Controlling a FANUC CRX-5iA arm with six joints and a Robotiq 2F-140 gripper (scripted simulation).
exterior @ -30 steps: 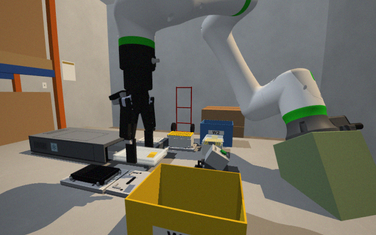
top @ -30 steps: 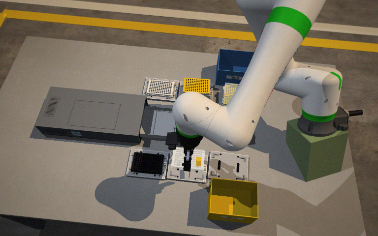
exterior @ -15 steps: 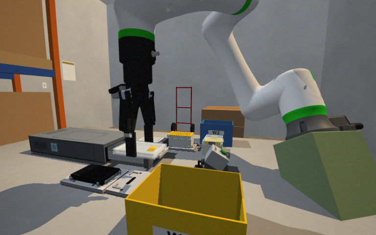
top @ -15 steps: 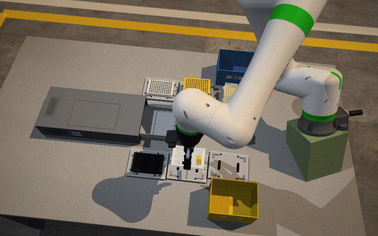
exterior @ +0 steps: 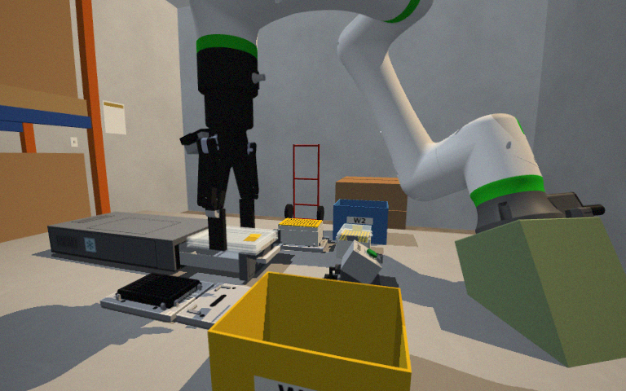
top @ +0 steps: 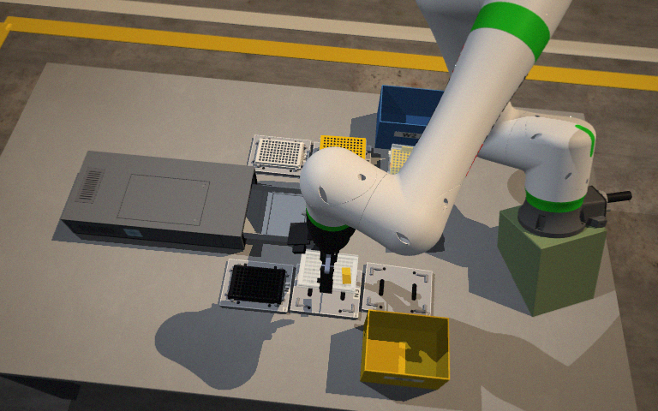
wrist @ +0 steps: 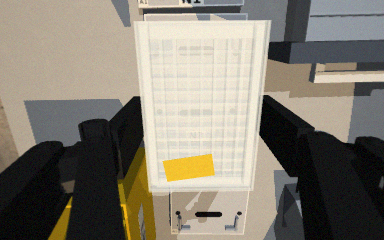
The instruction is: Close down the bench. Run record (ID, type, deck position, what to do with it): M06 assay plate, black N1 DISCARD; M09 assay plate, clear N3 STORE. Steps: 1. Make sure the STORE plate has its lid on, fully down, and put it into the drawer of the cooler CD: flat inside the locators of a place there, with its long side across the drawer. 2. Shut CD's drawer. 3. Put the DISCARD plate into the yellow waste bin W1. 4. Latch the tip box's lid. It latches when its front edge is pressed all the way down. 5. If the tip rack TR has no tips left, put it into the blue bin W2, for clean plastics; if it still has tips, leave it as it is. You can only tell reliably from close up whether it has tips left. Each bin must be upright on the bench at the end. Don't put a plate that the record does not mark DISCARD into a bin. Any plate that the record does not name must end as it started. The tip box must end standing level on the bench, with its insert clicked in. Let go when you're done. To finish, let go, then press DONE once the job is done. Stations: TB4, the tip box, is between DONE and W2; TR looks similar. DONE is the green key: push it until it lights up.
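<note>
Now: hand 220 mm to the left of the cooler drawer, 120 mm short of it and 120 mm above it. The rest, counted from my hand: black assay plate: 170 mm ahead, 140 mm below, 30 mm to the right; green DONE key: 260 mm behind, 130 mm to the right, 90 mm below; yellow bin W1: 170 mm to the left, 150 mm behind, 120 mm below.
</note>
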